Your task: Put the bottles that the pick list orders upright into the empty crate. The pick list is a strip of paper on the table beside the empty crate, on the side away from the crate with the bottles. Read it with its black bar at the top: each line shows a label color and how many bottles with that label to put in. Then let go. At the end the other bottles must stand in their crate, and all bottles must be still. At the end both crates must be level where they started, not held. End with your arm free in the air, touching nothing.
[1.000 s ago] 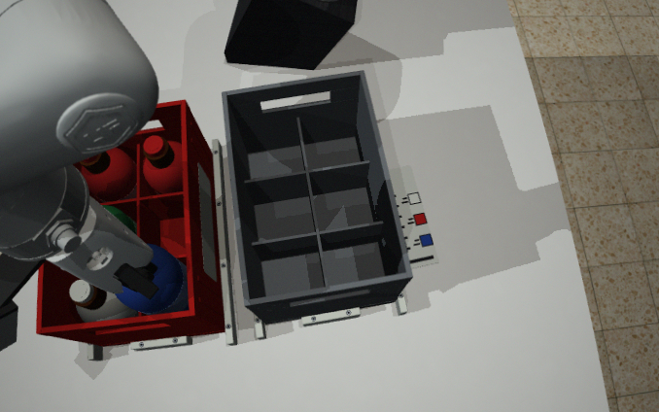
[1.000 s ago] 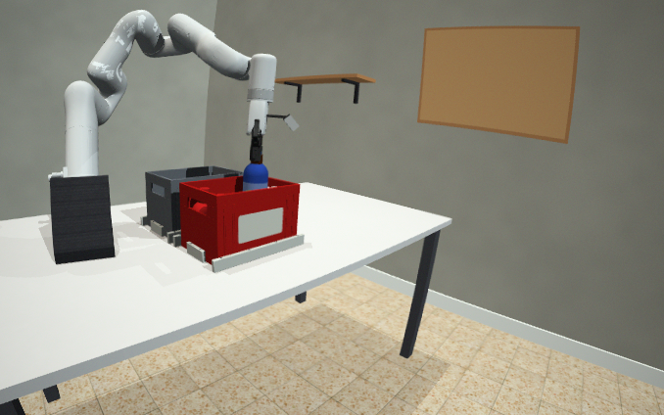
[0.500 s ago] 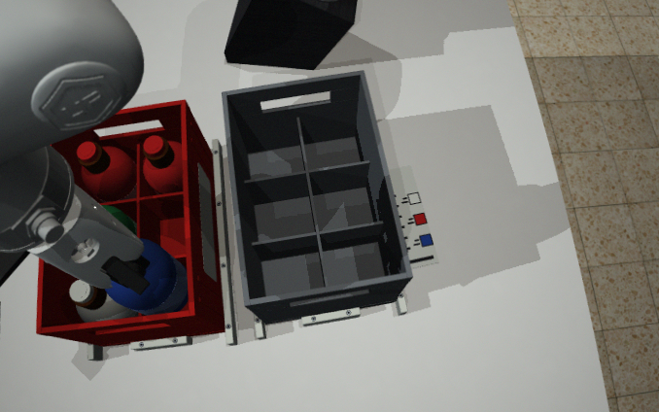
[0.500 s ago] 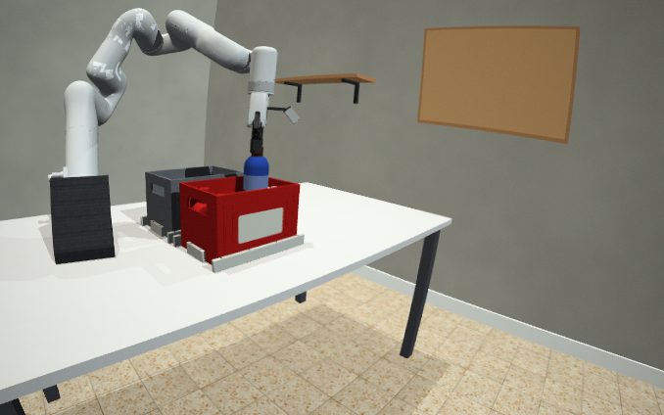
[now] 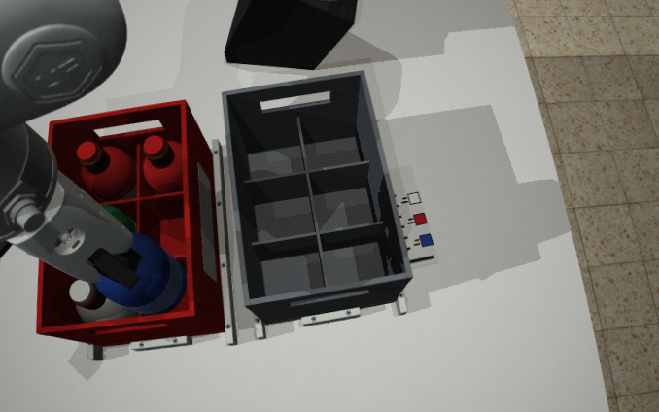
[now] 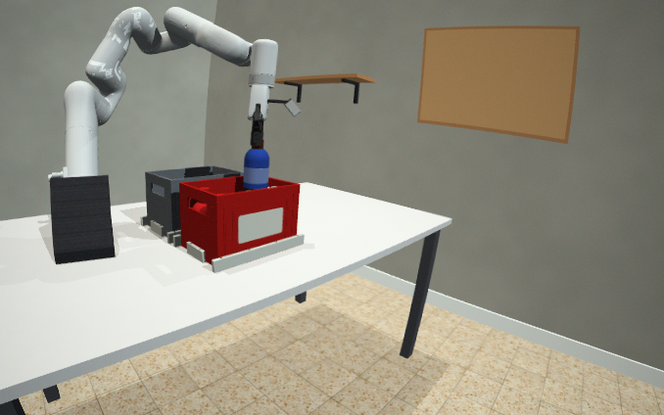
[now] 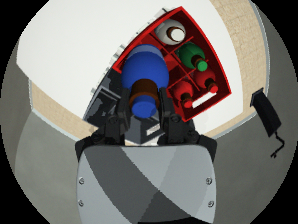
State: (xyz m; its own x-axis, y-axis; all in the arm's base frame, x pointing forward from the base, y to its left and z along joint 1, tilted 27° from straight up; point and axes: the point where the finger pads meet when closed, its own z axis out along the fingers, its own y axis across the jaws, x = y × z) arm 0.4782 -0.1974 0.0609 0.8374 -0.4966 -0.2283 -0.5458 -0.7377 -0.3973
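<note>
My gripper is now 70 mm above the blue bottle. Also, from my hand: white-label bottle (20 mm ahead, 90 mm to the right, 200 mm below); red-label bottle (160 mm behind, 120 mm to the right, 200 mm below); green bottle (70 mm behind, 110 mm to the right, 200 mm below).
</note>
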